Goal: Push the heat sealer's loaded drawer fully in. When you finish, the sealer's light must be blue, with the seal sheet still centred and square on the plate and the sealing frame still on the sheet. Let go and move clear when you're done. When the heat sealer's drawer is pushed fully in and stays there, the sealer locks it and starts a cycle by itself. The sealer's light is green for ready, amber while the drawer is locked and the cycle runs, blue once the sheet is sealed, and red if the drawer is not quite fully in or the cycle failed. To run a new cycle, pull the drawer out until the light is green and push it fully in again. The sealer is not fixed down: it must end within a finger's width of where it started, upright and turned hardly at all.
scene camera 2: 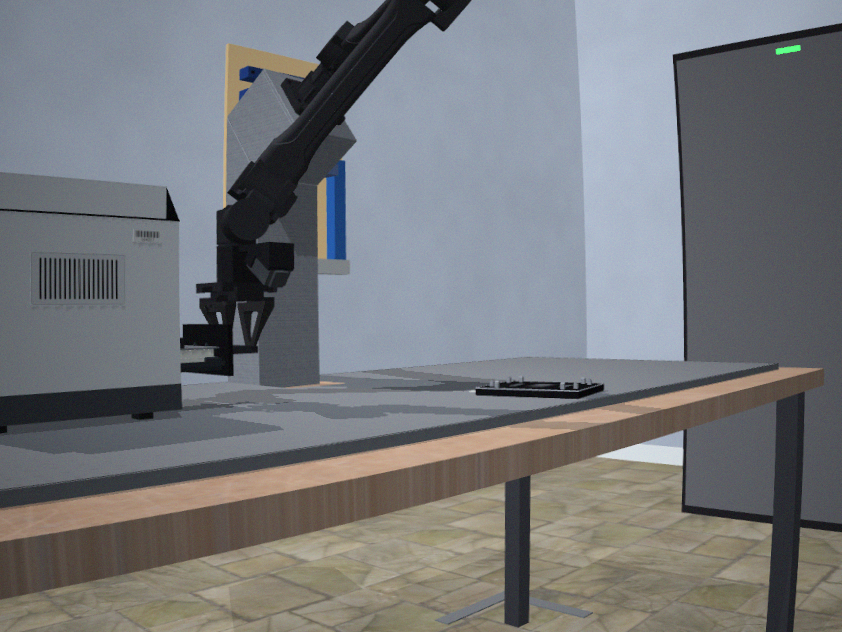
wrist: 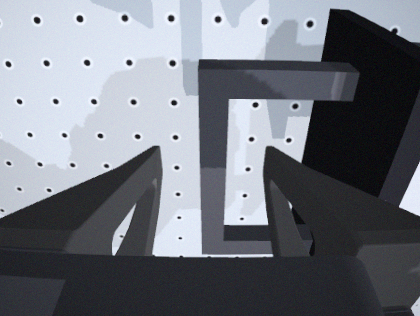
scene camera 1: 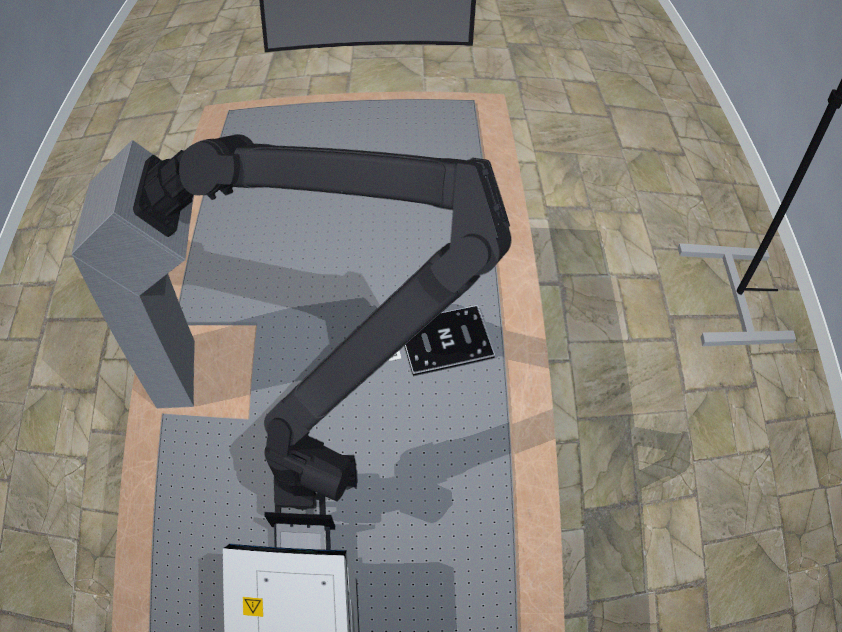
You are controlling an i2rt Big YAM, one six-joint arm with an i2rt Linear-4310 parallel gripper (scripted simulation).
Labels:
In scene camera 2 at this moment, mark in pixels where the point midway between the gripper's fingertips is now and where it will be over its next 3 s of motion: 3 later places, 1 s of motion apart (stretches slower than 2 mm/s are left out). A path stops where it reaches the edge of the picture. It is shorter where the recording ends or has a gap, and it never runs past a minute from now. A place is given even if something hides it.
My gripper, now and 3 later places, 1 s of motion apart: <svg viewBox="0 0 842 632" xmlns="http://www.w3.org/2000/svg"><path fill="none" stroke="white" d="M237 353L236 325L246 310L266 314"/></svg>

